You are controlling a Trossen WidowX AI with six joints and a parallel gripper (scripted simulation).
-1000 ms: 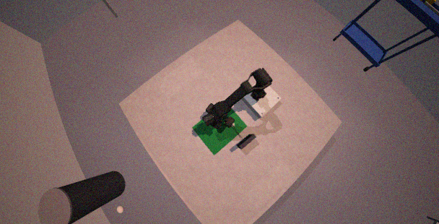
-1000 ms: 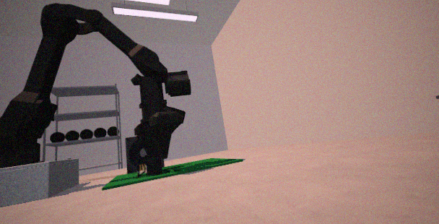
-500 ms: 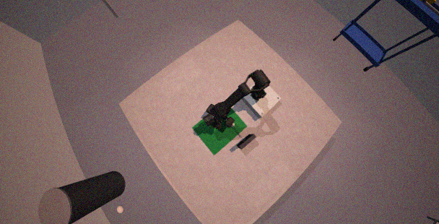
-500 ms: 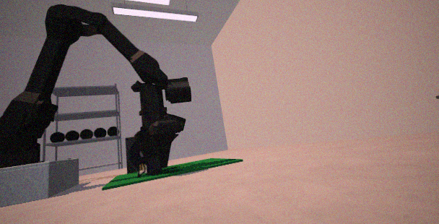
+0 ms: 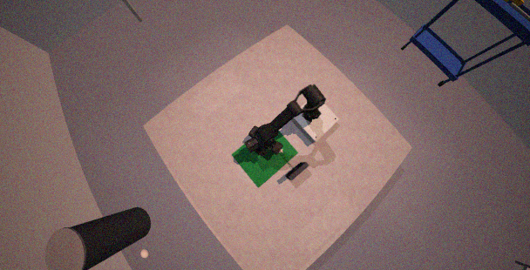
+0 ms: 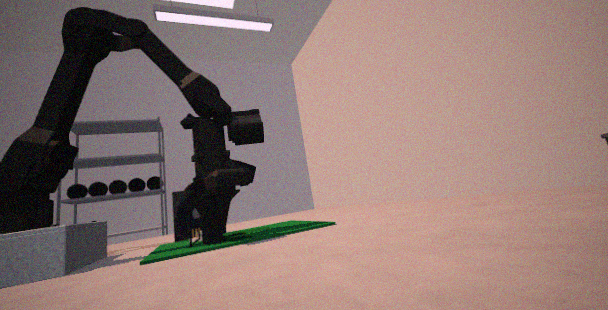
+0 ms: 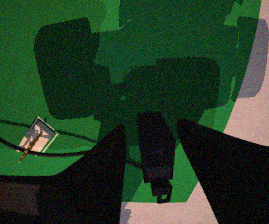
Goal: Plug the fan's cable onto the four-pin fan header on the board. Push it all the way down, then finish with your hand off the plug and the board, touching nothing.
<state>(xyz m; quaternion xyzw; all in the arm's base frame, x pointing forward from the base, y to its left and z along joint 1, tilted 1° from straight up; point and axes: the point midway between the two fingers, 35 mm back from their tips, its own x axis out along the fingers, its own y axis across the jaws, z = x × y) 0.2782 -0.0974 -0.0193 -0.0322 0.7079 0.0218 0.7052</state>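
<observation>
Now: gripper tip 50 mm short of the green board, 40 mm to the right of it and 30 mm above it. From my gripper tip the other things lie so: black fan (10 mm ahead, 230 mm to the left, 40 mm above); then dark plug (10 mm behind, 10 mm above).
</observation>
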